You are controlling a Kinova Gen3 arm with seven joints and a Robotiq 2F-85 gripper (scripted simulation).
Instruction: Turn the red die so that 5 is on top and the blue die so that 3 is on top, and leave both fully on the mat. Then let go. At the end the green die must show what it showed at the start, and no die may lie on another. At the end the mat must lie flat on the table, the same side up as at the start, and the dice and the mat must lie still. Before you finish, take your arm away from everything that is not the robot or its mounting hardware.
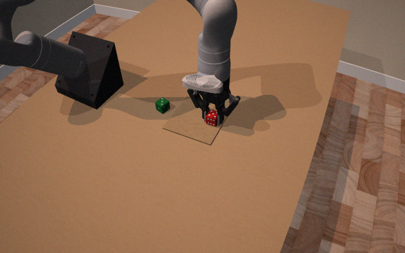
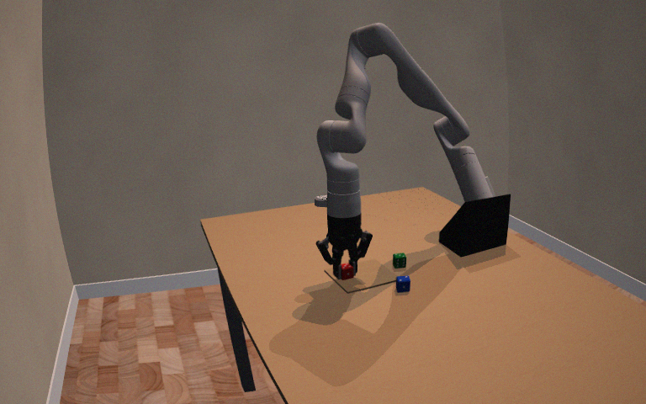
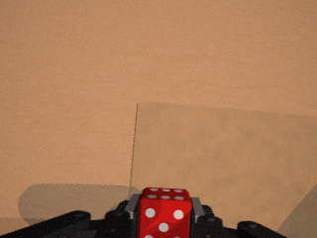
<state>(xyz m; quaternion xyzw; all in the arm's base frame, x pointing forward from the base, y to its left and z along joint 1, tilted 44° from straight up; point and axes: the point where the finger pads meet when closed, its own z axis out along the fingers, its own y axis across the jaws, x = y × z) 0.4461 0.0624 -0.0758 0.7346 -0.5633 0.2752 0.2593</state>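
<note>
The red die lies right at my hand. Round my hand: thin tan mat 4 cm behind, 3 cm below, 1 cm to the right; then blue die 11 cm behind, 10 cm to the left, 1 cm below; then green die 15 cm behind, 3 cm to the right, 1 cm below.
</note>
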